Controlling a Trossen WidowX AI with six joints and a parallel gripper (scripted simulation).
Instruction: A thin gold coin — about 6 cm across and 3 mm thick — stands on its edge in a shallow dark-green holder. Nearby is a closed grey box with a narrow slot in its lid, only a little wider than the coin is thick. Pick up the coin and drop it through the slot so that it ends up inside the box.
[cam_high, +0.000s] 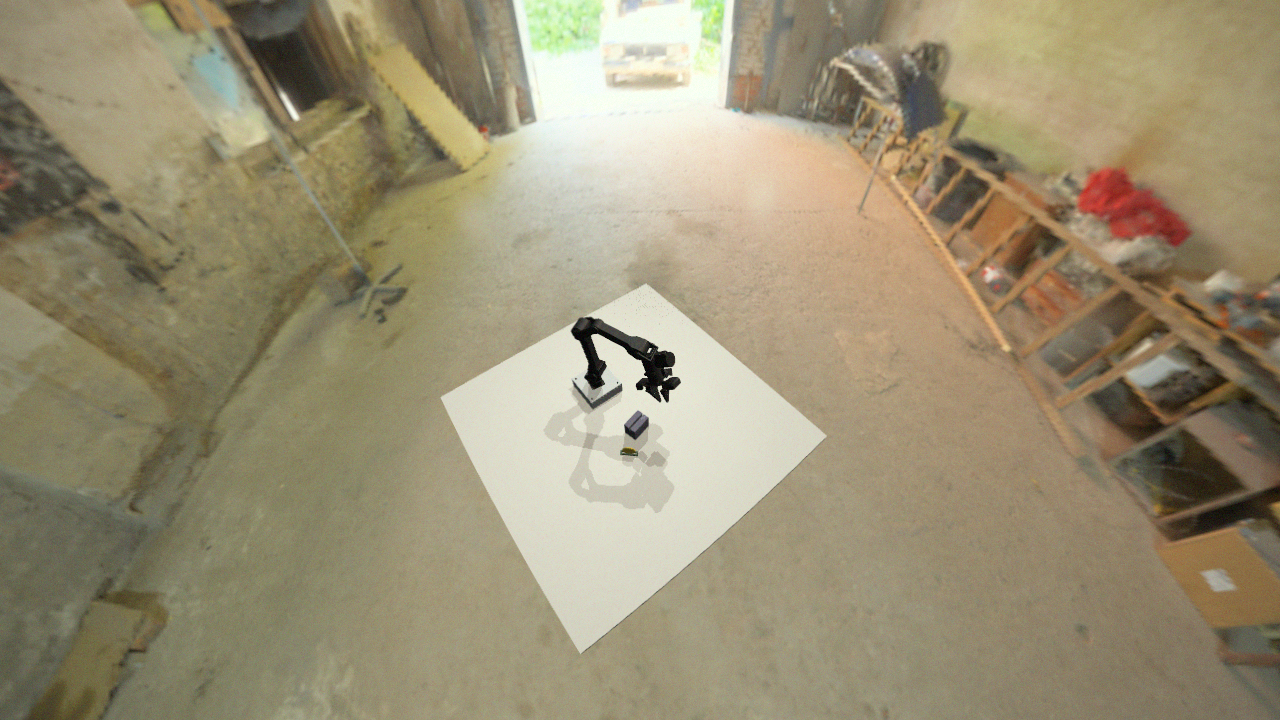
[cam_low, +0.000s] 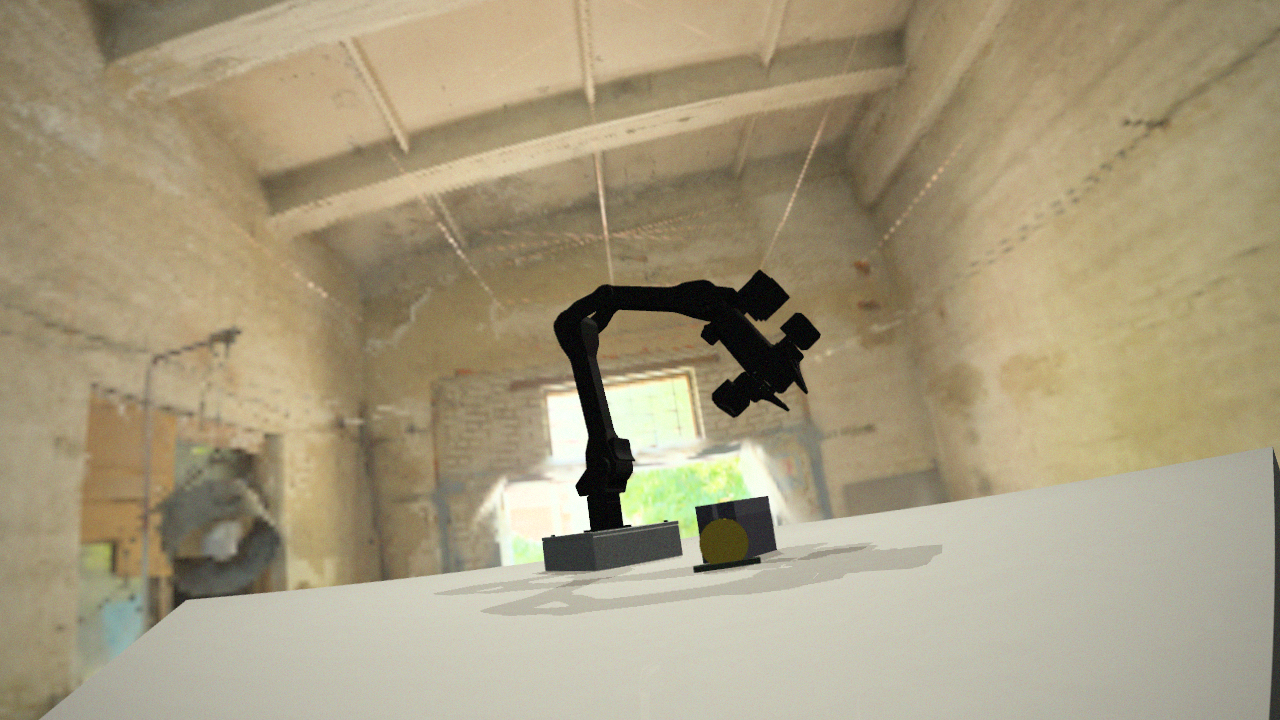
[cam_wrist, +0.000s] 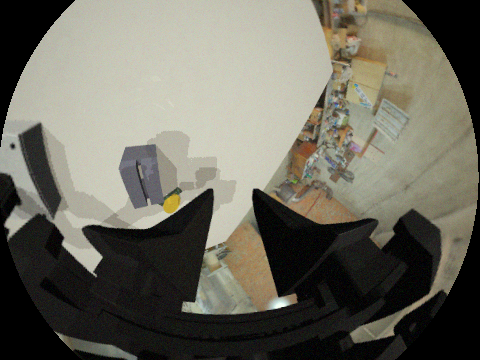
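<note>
Now: the gold coin 4 cm ahead of my gripper tip, 19 cm to the right of it and 17 cm below it.
</note>
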